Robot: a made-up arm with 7 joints. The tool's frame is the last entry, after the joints. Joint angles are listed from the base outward. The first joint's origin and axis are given. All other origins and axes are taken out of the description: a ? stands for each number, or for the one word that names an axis. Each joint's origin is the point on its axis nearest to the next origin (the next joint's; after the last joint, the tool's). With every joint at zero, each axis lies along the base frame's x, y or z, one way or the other. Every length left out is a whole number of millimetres.
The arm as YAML. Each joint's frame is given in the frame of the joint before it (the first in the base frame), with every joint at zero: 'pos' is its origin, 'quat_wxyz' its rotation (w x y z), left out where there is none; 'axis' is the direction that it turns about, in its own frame. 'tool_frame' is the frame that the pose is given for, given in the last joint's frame.
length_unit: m
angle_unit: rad
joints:
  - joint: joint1
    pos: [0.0, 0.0, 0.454]
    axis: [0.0, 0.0, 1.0]
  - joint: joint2
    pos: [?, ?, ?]
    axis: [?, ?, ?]
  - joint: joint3
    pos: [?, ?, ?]
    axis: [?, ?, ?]
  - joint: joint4
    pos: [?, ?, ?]
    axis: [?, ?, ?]
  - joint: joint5
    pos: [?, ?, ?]
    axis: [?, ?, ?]
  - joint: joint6
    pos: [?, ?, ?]
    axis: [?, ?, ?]
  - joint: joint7
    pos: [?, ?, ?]
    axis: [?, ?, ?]
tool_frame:
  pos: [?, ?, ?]
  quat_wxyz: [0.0, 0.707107, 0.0, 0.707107]
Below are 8 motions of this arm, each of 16 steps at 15 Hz.
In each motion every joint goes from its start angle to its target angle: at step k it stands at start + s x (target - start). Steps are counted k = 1, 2, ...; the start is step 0. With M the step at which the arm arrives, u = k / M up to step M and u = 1 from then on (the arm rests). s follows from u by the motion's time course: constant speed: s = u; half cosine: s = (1 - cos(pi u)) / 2; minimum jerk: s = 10 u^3 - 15 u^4 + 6 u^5.
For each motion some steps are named. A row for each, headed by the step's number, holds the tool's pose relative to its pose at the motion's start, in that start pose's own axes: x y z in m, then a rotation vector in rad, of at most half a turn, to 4 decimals.
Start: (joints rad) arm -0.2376 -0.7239 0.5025 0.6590 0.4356 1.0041 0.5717
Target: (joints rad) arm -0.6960 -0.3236 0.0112 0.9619 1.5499 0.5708 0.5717
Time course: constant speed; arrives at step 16
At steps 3, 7, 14, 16:
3: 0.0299 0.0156 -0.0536 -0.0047 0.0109 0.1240
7: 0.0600 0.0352 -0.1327 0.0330 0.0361 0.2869
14: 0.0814 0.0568 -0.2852 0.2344 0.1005 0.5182
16: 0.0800 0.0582 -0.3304 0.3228 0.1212 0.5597

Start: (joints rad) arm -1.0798 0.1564 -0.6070 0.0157 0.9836 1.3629 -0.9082
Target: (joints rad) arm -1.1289 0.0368 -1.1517 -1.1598 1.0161 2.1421 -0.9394
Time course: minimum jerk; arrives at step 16
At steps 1, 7, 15, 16:
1: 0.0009 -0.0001 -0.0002 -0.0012 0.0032 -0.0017
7: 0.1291 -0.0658 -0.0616 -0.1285 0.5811 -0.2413
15: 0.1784 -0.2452 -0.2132 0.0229 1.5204 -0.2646
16: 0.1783 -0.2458 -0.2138 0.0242 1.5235 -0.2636

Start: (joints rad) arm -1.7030 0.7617 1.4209 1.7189 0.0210 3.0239 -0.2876
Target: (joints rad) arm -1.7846 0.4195 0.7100 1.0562 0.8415 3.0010 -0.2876
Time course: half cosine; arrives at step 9
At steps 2, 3, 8, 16:
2: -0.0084 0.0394 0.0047 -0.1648 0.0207 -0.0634
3: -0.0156 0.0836 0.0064 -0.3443 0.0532 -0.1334
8: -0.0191 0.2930 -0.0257 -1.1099 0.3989 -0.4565
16: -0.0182 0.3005 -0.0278 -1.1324 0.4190 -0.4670

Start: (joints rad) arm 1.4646 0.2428 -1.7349 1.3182 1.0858 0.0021 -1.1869
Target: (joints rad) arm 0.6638 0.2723 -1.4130 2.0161 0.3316 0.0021 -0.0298
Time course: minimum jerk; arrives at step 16
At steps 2, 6, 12, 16:
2: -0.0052 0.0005 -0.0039 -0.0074 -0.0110 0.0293
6: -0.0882 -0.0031 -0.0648 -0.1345 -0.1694 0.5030
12: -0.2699 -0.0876 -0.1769 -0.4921 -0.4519 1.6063
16: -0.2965 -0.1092 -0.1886 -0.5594 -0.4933 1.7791

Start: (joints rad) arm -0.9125 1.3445 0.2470 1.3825 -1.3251 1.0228 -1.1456
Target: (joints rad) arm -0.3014 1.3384 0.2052 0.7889 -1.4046 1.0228 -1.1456
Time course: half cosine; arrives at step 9
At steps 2, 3, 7, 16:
2: -0.0525 -0.0142 -0.0003 -0.0319 -0.0305 0.0944
3: -0.1115 -0.0379 -0.0003 -0.0624 -0.0686 0.2021
7: -0.3471 -0.2537 0.0032 -0.1188 -0.2956 0.7095
16: -0.3772 -0.3092 0.0039 -0.1123 -0.3445 0.8005

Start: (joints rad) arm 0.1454 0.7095 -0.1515 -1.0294 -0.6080 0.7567 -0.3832
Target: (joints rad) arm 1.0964 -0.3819 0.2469 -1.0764 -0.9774 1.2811 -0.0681
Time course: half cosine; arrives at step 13
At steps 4, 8, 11, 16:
4: -0.1947 -0.0529 0.0455 0.0177 -0.2443 0.0976
8: -0.5425 -0.2324 -0.0662 0.0903 -0.7467 0.3293
11: -0.6305 -0.3641 -0.2187 0.1688 -1.0095 0.4859
16: -0.6354 -0.3928 -0.2550 0.1900 -1.0623 0.5232

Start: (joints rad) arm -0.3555 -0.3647 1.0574 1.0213 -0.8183 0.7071 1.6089
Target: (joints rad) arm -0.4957 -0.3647 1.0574 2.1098 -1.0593 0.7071 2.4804
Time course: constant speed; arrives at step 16
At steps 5, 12, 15, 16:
5: -0.0901 0.0602 0.0833 -0.2547 -0.0361 0.0501
12: -0.2097 0.2003 0.1486 -0.6022 -0.0175 0.1031
15: -0.2549 0.2731 0.1530 -0.7438 0.0106 0.1169
16: -0.2688 0.2983 0.1510 -0.7897 0.0222 0.1202

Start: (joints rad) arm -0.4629 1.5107 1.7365 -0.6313 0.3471 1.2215 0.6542
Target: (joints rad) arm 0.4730 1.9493 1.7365 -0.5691 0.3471 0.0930 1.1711
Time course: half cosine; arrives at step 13
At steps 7, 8, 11, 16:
7: -0.0241 -0.4094 -0.0697 0.0812 -0.5154 0.1509
8: -0.0385 -0.4886 -0.1148 0.0698 -0.6093 0.1289
11: -0.0865 -0.6431 -0.2501 0.0007 -0.7714 0.0225
16: -0.0998 -0.6705 -0.2842 -0.0217 -0.7943 -0.0087

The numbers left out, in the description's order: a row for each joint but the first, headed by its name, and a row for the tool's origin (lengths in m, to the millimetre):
joint2: xyz 0.0 -0.083 0.0, axis 0.0 -1.0 0.0
joint3: xyz 0.0 0.0 0.417, axis 0.0 0.0 1.0
joint4: xyz 0.013 0.043 0.0, axis 0.0 1.0 0.0
joint5: xyz -0.018 0.0 0.333, axis 0.0 0.0 1.0
joint6: xyz 0.0 -0.09 0.0, axis 0.0 -1.0 0.0
joint7: xyz 0.013 0.0 0.098, axis 1.0 0.0 0.0
tool: xyz 0.0 0.0 0.0

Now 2 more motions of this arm.
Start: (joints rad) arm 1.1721 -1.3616 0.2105 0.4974 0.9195 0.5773 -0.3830
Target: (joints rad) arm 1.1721 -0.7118 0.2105 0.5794 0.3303 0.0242 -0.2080
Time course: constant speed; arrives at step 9
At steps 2, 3, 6, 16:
2: 0.0408 -0.0933 -0.0506 -0.0455 -0.0832 -0.1287
3: 0.0550 -0.1405 -0.0779 -0.0799 -0.1214 -0.1869
6: 0.0728 -0.2809 -0.1665 -0.2249 -0.2159 -0.3315
16: 0.0546 -0.4134 -0.2623 -0.4205 -0.2711 -0.4219

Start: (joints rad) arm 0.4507 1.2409 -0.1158 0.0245 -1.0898 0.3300 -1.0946
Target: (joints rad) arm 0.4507 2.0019 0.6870 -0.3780 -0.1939 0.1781 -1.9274
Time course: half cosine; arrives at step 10
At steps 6, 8, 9, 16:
6: -0.4702 0.0413 -0.1023 -0.2804 0.9381 0.3242
8: -0.6142 -0.0064 -0.1317 -0.6416 1.2489 0.3785
9: -0.6507 -0.0237 -0.1396 -0.7672 1.3216 0.3890
16: -0.6629 -0.0299 -0.1423 -0.8127 1.3447 0.3923

